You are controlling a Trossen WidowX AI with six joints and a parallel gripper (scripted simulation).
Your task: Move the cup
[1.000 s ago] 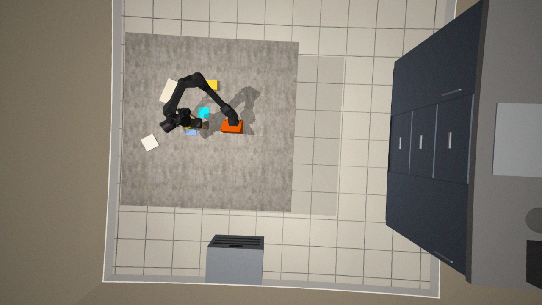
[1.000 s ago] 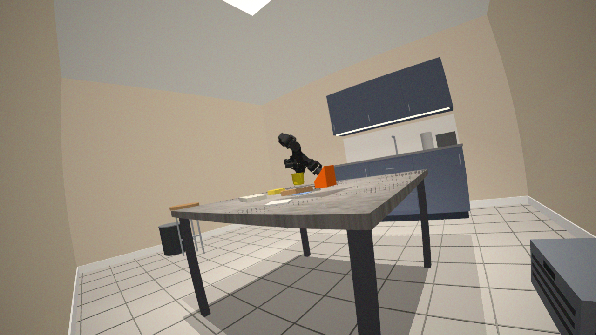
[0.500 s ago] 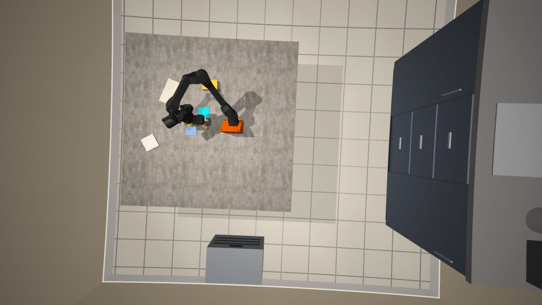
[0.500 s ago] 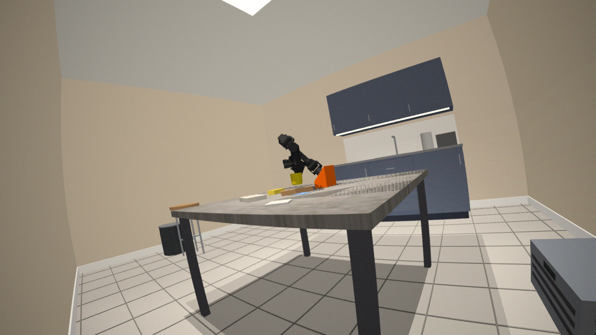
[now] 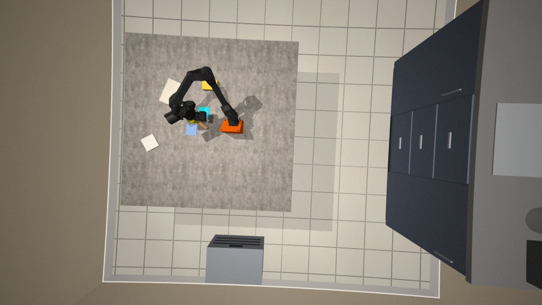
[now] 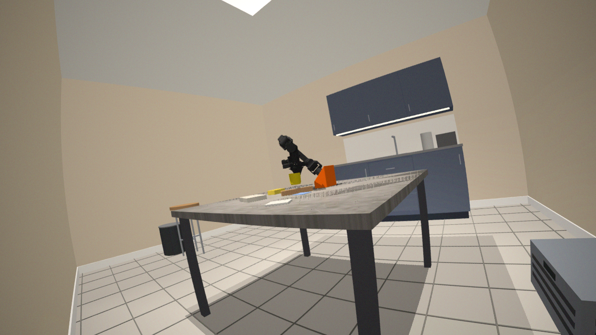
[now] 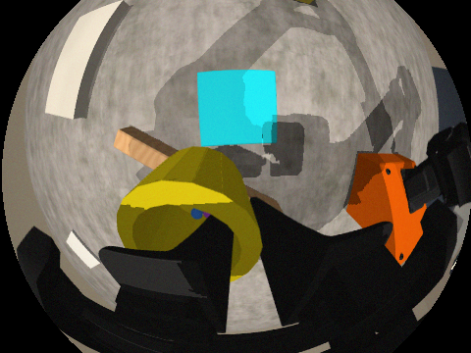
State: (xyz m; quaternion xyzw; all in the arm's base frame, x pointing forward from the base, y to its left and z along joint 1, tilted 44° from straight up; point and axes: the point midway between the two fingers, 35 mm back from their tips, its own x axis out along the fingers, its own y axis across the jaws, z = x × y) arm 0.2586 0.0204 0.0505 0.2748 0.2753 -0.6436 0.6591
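Right now my gripper tip is 1 cm past the cyan pad, 6 cm to the left of it and 10 cm above it. From my gripper tip the other things lie so: yellow cup 2 cm ahead; blue marble 3 cm ahead, 2 cm to the left, 2 cm below; wooden bar 4 cm ahead, 1 cm to the left, 8 cm below.
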